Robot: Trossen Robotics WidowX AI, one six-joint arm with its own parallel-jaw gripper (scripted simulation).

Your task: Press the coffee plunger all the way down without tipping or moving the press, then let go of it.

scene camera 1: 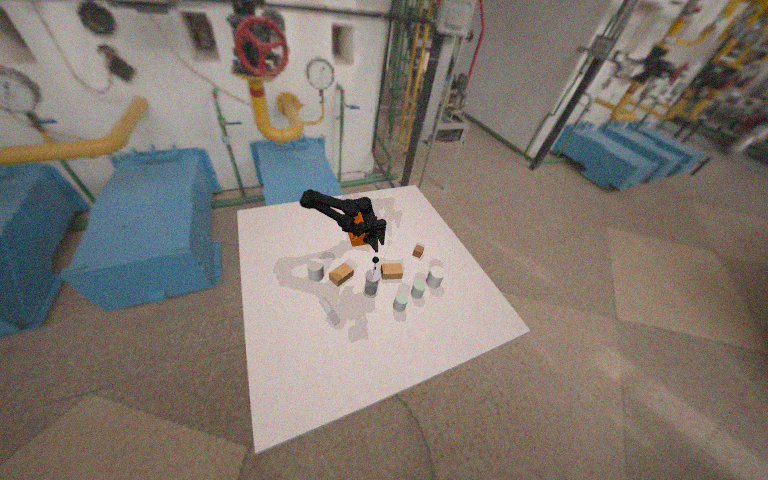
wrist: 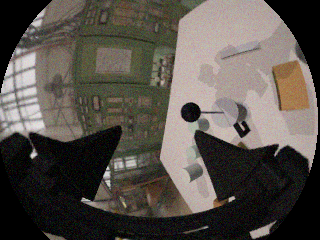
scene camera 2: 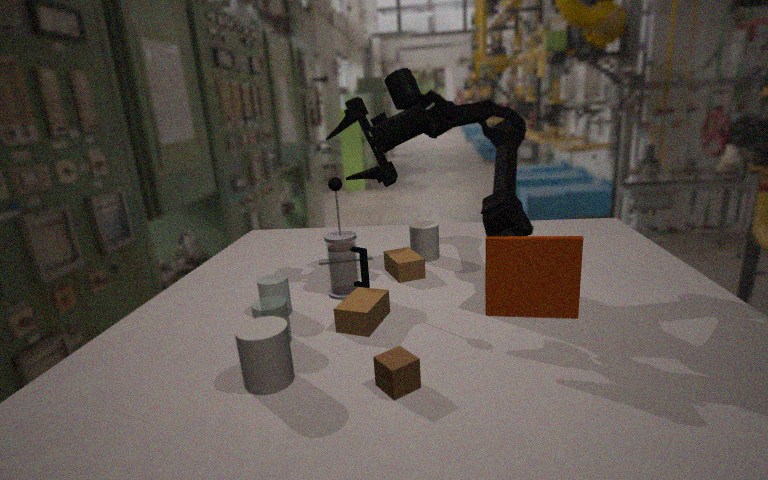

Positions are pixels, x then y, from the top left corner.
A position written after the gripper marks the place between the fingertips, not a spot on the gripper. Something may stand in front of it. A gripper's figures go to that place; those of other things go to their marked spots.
Labels:
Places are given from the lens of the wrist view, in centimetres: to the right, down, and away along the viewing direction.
gripper point(wrist: 159, 131): 0, 1, 10
coffee press point(wrist: 225, 112): 16, -2, 16

